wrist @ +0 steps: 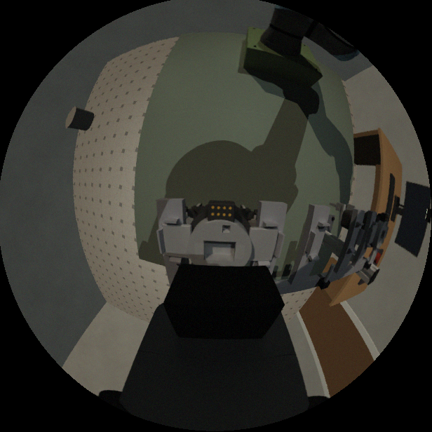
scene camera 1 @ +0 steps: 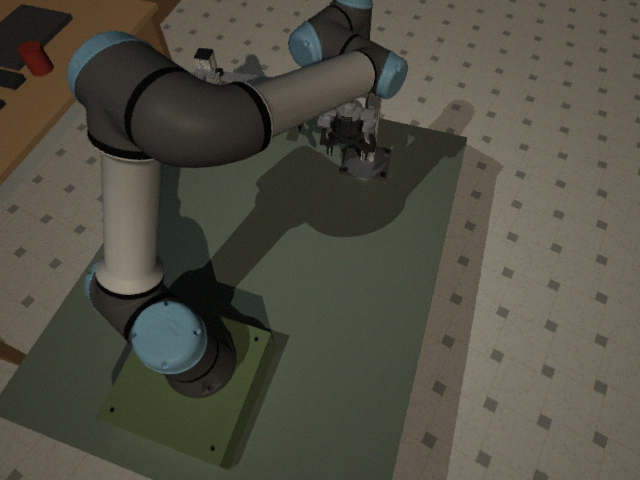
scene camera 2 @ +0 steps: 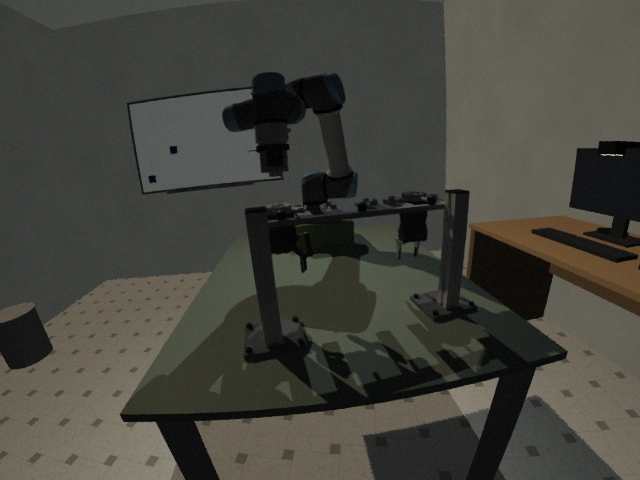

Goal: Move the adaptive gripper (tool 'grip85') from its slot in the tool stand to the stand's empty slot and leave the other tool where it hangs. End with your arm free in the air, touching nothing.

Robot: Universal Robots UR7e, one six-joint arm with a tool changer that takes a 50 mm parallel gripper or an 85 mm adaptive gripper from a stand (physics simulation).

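Where they show: arm's base at its link origin: point(scene camera 1: 201, 361).
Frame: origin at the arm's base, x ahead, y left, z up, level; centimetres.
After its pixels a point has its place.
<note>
The adaptive gripper point(scene camera 1: 349, 140) point(scene camera 2: 284, 241) hangs in the tool stand's slot at the left end in scene camera 2, beside the stand's post point(scene camera 2: 264, 279) {z 6.5, x 76.0, y -20.9 cm}. Its fingers are apart and hold nothing; one is partly hidden in scene camera 2. Its round grey coupling top point(wrist: 220, 232) sits between the slot's two holders in the wrist view. My arm's bare tool changer point(scene camera 2: 273, 159) {z 30.0, x 68.7, y -16.6 cm} is in the air above it, with a visible gap. The parallel gripper point(scene camera 2: 412, 226) hangs in the slot at the other end. The middle slot of the crossbar point(scene camera 2: 385, 210) {z 17.3, x 70.8, y 7.0 cm} holds no tool.
The stand's other post point(scene camera 2: 455, 253) {z 5.9, x 73.8, y 24.2 cm} rises beside the parallel gripper. The arm's base stands on a green block point(scene camera 1: 155, 413) {z -0.9, x -12.2, y 5.2 cm} point(wrist: 280, 67). A wooden desk point(scene camera 2: 563, 232) with a monitor point(scene camera 2: 602, 186) stands to the right in scene camera 2. A dark bin point(scene camera 2: 23, 335) stands on the floor.
</note>
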